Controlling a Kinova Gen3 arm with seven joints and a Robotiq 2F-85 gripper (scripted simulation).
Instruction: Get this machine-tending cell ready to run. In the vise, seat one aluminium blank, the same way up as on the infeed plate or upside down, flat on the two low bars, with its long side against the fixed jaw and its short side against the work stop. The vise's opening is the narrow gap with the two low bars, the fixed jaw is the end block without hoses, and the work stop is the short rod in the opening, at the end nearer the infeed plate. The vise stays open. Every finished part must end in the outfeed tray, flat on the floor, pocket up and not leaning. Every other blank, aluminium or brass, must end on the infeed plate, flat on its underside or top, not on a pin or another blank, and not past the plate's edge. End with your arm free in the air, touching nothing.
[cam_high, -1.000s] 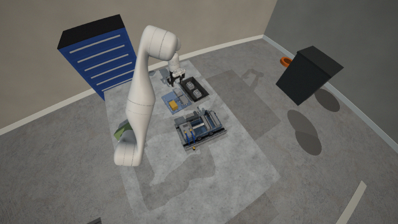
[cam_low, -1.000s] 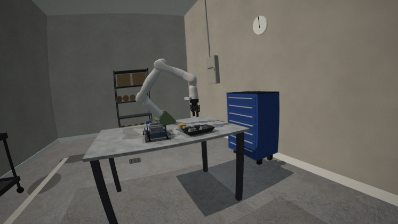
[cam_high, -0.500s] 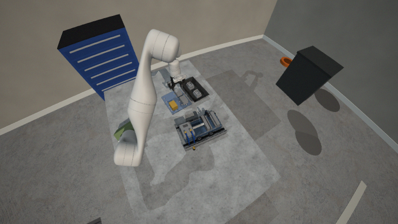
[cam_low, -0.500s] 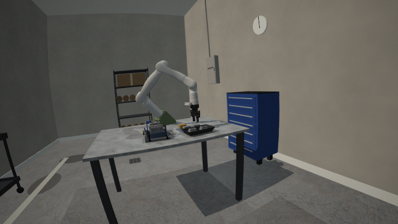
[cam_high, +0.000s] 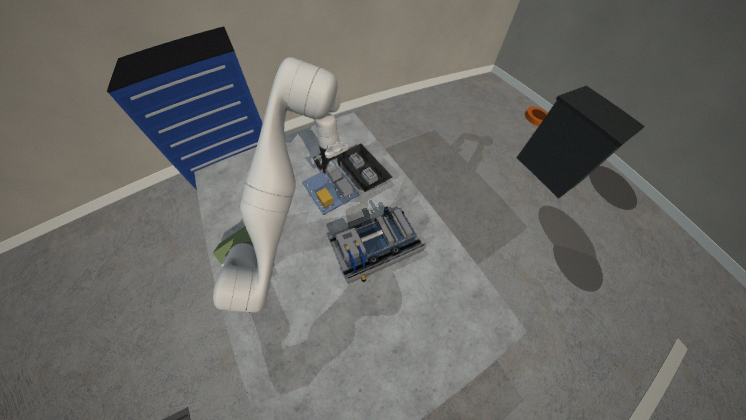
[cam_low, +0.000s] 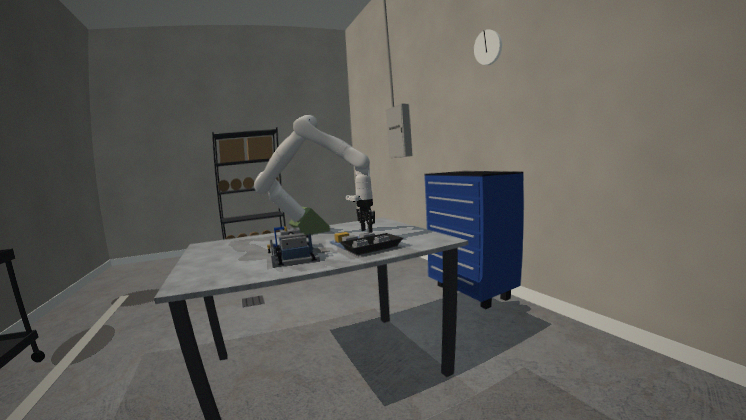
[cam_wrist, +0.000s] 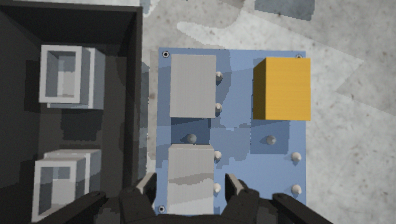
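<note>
Now: hand 10 cm past the brass blank, 8 cm to the left of it and 4 cm above it. Round my hand: white rod 7 cm behind, 34 cm to the right, 1 cm above; then vise 5 cm behind, 35 cm to the right, 3 cm below.
</note>
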